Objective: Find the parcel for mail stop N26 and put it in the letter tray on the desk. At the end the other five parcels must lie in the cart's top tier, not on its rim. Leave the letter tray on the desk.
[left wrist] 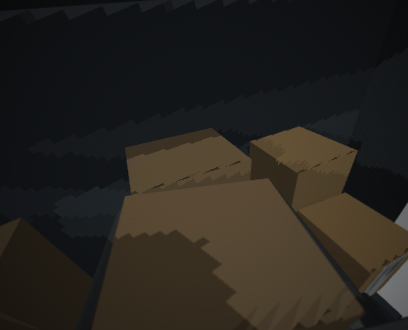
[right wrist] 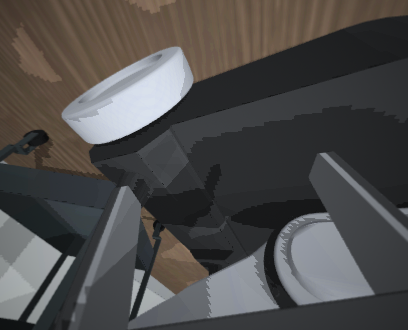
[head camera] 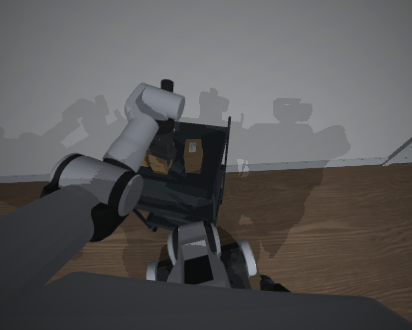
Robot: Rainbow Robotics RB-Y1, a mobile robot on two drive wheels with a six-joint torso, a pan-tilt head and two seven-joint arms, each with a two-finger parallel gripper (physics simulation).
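Places are measured from the robot's base along level axes (x ahead, y right, z down), in centimetres.
Where they show: left gripper, fingertip midpoint: (left wrist: 199,208) (head camera: 159,161); right gripper, fingertip midpoint: (right wrist: 222,180) (head camera: 263,290).
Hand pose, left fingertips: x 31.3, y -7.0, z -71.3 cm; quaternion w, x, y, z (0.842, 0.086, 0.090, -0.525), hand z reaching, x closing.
Things, the pixels of their top centre, and the offset from my left fingertips. "*": a spot on its surface instead. Level surfaces: height alone.
- brown parcel at a spot on its surface: (left wrist: 235,250) * dx -2.1, dy -0.8, dz -4.1 cm
- dark cart's top tier at its surface level: dz +5.0 cm
- wide parcel at its top centre: (left wrist: 204,237) (head camera: 161,157) dx +2.2, dy +1.0, dz +0.0 cm
- boxy parcel at its top centre: (left wrist: 310,227) dx +9.8, dy -5.3, dz -0.2 cm
- parcel with a partly visible label, top centre: (left wrist: 377,283) dx +9.9, dy -5.6, dz -5.2 cm
- shadowed parcel at a spot on its surface: (left wrist: 40,270) * dx -1.3, dy +10.1, dz +2.8 cm
- labelled parcel at its top centre: (head camera: 192,147) dx -0.4, dy +13.6, dz -5.0 cm
- cart's side panel at a spot on its surface: (right wrist: 55,187) * dx -5.3, dy +23.1, dz +54.3 cm
- caster at a spot on its surface: (right wrist: 36,137) * dx +8.4, dy +30.4, dz +67.9 cm
- wooden floor at its surface level: dz +71.2 cm
My left gripper (left wrist: 199,208) is shut on a brown parcel (left wrist: 235,250) and holds it over the dark cart's top tier (head camera: 213,157); no label shows on the held parcel's visible face. Beyond it in the left wrist view are a wide parcel (left wrist: 187,162), a boxy parcel (left wrist: 320,160), a parcel with a partly visible label (left wrist: 350,227) and a shadowed parcel (left wrist: 40,270) at the left. In the head view, a labelled parcel (head camera: 193,157) lies in the tier; its label is too small to read. My right gripper (right wrist: 222,180) is open and empty. The letter tray and desk do not show.
The cart's side panel (right wrist: 55,187) and a caster (right wrist: 36,137) show left in the right wrist view. My base's white wheel (head camera: 247,257) (right wrist: 135,105) is close to the cart. A grey wall (head camera: 300,60) stands behind the cart, above the wooden floor (head camera: 325,220).
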